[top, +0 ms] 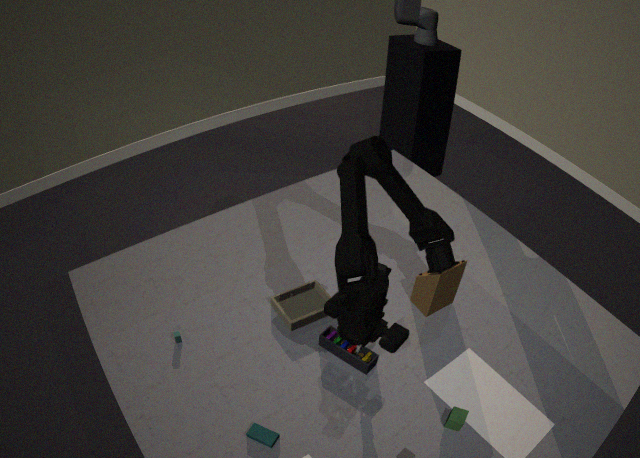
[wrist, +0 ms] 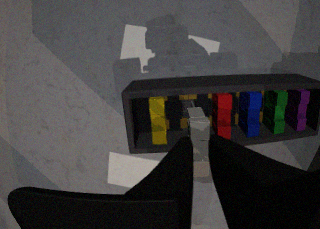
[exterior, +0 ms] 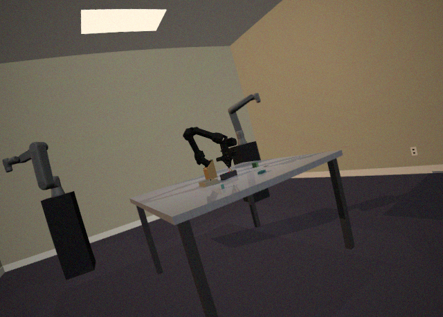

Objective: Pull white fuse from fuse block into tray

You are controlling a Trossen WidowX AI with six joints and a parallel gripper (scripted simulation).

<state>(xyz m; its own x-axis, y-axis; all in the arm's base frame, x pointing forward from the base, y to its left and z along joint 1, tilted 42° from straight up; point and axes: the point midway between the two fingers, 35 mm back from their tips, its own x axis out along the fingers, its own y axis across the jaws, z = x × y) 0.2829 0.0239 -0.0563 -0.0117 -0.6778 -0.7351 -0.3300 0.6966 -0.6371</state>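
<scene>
My gripper tip is now 210 mm to the left of the beige tray, 70 mm above it and 20 mm short of it. Also, from my gripper tip: white fuse (10 mm below); green block (280 mm to the left, 80 mm behind, 50 mm below).
</scene>
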